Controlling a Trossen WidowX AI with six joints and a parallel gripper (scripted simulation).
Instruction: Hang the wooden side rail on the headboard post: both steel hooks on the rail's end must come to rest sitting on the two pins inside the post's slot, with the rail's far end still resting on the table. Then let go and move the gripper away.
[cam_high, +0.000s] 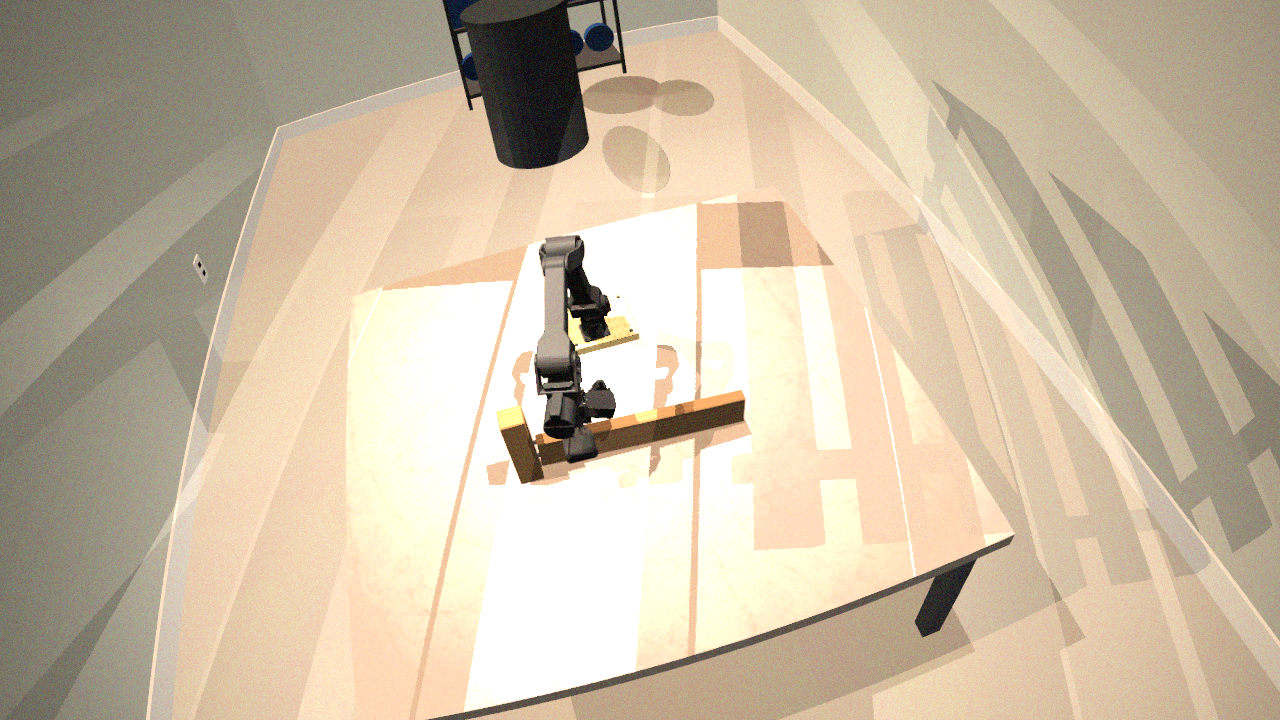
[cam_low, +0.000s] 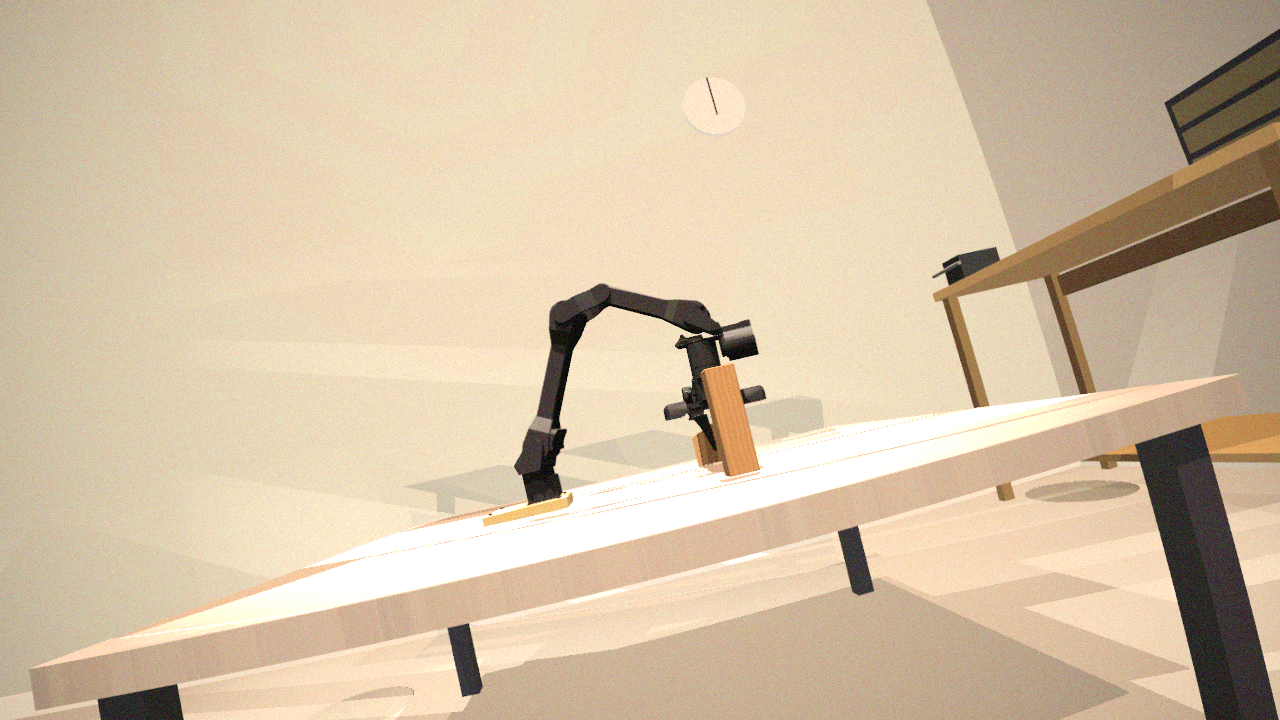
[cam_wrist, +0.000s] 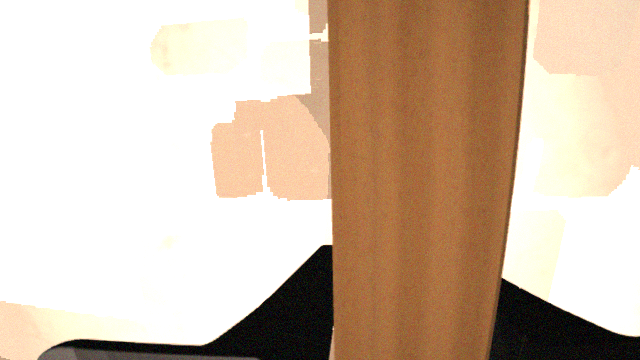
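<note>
Right now my gripper tip is 110 mm to the left of the headboard post, 40 mm below it and 10 mm past it.
</note>
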